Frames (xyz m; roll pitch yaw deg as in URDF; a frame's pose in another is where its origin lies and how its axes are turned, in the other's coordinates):
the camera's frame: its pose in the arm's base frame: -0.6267 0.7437 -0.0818 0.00 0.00 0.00
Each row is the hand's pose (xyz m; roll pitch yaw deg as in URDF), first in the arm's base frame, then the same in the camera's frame.
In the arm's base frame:
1: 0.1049 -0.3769 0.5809 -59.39 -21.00 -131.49
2: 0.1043 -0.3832 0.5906 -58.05 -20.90 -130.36
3: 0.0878 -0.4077 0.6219 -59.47 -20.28 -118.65
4: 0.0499 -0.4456 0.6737 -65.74 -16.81 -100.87
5: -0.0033 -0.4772 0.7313 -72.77 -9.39 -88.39
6: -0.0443 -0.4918 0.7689 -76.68 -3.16 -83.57
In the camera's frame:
1: 0.7316 -1.1206 0.6627 -59.39 -21.00 -131.49
2: 0.7310 -1.1269 0.6724 -58.05 -20.90 -130.36
3: 0.7145 -1.1514 0.7037 -59.47 -20.28 -118.65
4: 0.6766 -1.1893 0.7555 -65.74 -16.81 -100.87
5: 0.6234 -1.2209 0.8131 -72.77 -9.39 -88.39
6: 0.5824 -1.2355 0.8507 -76.68 -3.16 -83.57

